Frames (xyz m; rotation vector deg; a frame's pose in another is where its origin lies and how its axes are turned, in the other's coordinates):
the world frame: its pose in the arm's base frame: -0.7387 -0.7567 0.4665 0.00 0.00 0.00
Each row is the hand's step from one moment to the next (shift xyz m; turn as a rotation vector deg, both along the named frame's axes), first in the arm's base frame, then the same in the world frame.
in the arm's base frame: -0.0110 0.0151 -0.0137 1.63 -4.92 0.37
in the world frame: -0.0110 0.0151 -0.0137 1.63 -4.92 0.37
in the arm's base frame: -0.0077 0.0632 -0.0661 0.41 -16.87 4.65
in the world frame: -0.0077 0.0632 -0.0661 0.41 -16.87 4.65
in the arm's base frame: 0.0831 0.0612 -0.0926 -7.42 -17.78 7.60
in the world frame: 0.0831 0.0612 -0.0926 -7.42 -17.78 7.60
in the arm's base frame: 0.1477 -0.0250 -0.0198 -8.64 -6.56 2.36
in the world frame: 0.1477 -0.0250 -0.0198 -8.64 -6.56 2.36
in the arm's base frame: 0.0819 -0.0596 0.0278 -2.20 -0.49 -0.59
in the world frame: 0.0819 -0.0596 0.0278 -2.20 -0.49 -0.59
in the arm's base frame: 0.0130 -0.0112 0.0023 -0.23 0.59 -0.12
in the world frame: 0.0130 -0.0112 0.0023 -0.23 0.59 -0.12
